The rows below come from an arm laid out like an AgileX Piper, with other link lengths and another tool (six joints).
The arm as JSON. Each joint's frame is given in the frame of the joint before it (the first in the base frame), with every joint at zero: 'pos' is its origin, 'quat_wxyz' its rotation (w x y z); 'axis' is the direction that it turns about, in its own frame. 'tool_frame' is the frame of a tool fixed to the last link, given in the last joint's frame.
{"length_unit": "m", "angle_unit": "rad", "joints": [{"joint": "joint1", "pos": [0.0, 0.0, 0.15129], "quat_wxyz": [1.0, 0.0, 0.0, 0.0], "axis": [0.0, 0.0, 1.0]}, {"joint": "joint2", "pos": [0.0, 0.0, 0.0], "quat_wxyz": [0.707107, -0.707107, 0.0, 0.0], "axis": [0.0, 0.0, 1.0]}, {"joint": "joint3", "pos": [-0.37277, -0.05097, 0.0], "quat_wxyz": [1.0, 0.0, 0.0, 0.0], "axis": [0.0, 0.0, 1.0]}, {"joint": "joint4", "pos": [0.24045, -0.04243, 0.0], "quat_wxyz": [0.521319, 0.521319, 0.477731, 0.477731], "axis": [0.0, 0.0, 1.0]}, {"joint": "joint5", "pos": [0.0, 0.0, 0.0], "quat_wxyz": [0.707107, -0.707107, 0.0, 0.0], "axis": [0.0, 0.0, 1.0]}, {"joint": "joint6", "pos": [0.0, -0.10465, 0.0], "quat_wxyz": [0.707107, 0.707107, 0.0, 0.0], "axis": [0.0, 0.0, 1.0]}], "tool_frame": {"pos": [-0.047, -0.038, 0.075], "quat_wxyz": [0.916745, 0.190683, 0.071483, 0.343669]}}
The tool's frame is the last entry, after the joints.
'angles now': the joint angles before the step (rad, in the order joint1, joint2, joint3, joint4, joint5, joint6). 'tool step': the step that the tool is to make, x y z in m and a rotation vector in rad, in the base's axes. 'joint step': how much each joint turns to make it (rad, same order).
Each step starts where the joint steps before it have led.
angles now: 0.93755, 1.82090, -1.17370, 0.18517, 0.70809, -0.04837
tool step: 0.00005, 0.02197, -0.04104, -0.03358, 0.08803, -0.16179
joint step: 0.04798, 0.12402, -0.06521, -0.01111, -0.00683, 0.22538
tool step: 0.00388, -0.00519, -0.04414, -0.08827, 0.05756, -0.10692
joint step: 0.00322, 0.09746, -0.01186, -0.03794, 0.00616, 0.13788
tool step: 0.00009, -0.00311, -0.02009, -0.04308, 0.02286, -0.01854
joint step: 0.00001, 0.04261, -0.00030, -0.01161, 0.00400, 0.02700
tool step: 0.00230, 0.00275, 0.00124, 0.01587, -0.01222, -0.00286
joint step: -0.00001, -0.00009, -0.00081, 0.00001, -0.01931, 0.00110
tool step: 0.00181, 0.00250, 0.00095, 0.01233, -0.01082, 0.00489
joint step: 0.00001, 0.00000, -0.00001, -0.00001, -0.01585, -0.00640
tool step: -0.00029, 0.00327, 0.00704, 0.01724, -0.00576, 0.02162
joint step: 0.00000, -0.01294, -0.00410, 0.01261, 0.00198, -0.03039
